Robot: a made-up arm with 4 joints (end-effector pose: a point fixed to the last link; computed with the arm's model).
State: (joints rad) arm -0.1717 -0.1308 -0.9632 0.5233
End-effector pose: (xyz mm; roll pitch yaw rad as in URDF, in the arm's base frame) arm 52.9 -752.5 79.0 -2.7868 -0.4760 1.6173
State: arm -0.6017 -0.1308 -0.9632 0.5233
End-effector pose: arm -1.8 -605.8 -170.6 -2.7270 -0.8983 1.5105
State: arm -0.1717 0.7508 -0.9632 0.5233
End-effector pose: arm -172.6 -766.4 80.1 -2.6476 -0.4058 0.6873
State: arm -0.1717 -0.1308 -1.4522 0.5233
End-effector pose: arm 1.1 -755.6 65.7 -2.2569 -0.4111 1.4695
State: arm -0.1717 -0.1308 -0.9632 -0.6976
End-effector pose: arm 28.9 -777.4 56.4 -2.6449 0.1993 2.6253
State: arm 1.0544 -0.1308 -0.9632 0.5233
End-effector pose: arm 147.7 -515.8 831.7 -2.7207 0.7314 1.8457
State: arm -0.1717 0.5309 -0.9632 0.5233
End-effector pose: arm -116.6 -781.6 76.6 -2.6740 -0.4338 0.9148
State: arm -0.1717 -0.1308 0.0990 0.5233
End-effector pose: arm 112.1 -762.6 173.7 2.3479 -0.3573 1.9327
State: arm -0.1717 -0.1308 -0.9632 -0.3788
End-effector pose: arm 31.9 -767.4 60.9 -2.7479 0.0423 2.3546
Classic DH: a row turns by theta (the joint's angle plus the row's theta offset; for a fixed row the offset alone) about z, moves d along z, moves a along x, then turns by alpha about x. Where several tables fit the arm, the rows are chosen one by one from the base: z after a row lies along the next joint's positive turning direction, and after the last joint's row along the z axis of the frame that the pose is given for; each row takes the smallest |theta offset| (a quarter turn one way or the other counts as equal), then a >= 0, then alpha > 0; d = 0 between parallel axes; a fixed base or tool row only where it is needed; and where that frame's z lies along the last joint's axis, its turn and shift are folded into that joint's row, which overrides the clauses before.
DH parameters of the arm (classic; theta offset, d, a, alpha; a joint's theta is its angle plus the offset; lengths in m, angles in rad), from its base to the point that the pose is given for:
base (fixed): -1.4678 0.2984 0.0995 1.4145
joint 1: 0 0.1177 0.4414 1.7271
joint 2: -1.4678 0.0267 0.05 -1.5708
joint 3: -1.5708 0.28 0.01 -1.5708
joint 4: 1.4177 0.1 0.0327 0.9873
tool (fixed): -0.2644 0.0182 0 0

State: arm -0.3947 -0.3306 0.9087 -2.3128
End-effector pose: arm 121.1 -784.9 86.5 0.5890 0.8242 -0.8449
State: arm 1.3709 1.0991 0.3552 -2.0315
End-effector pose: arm -203.0 -311.7 1025.1 0.6919 -0.1880 -1.9642
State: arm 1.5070 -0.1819 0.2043 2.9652
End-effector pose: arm 180.9 -90.4 1015.8 2.5211 -1.2329 2.1395
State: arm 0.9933 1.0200 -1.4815 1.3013
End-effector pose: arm -160.1 -593.3 765.8 3.0111 -0.5367 0.1952
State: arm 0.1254 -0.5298 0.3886 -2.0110
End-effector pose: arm 249.2 -725.6 386.2 -0.3466 0.7382 -0.9760
